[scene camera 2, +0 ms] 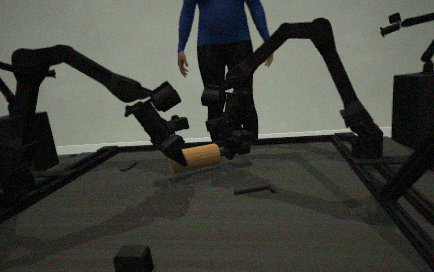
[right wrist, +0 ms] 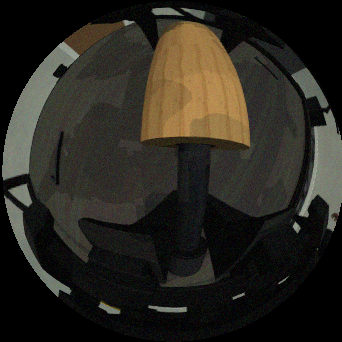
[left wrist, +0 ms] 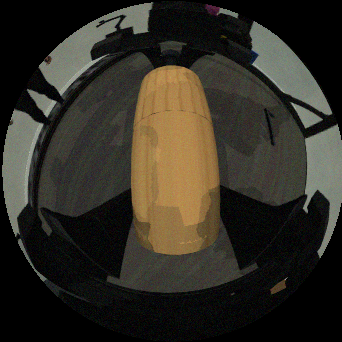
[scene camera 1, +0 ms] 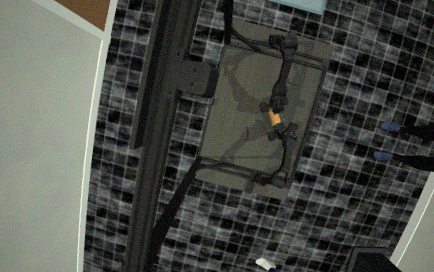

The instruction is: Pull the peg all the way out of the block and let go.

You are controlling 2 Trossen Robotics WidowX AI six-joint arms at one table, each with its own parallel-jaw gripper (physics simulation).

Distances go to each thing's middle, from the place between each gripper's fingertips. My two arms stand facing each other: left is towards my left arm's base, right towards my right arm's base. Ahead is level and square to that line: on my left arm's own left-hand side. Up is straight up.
I see my right gripper 5 cm past the wooden block [scene camera 2: 203,156], 10 cm to the right of it and 3 cm below it.
My left gripper is now 10 mm short of the wooden block, 30 mm to the left of it and 10 mm below it.
